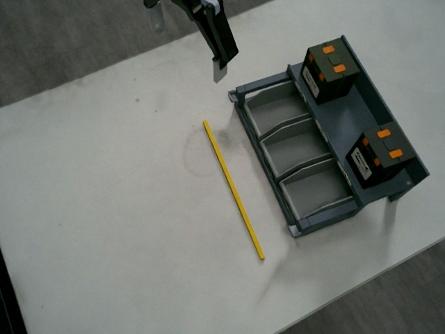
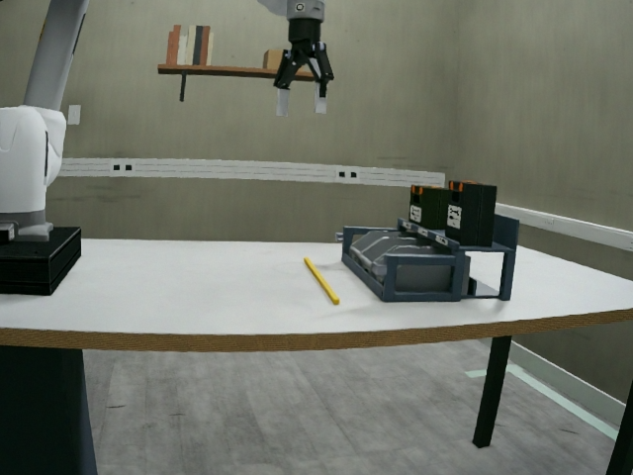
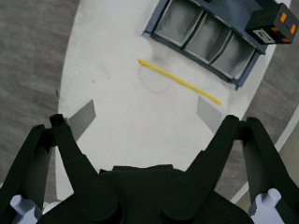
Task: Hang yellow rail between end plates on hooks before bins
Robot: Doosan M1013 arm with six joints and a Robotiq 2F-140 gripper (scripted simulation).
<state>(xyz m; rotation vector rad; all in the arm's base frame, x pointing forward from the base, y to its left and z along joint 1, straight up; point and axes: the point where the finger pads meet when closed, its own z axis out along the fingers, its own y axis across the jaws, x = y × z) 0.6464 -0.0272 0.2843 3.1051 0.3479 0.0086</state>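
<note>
My hand is 35 cm above the yellow rail and 15 cm to the left of it.
</note>
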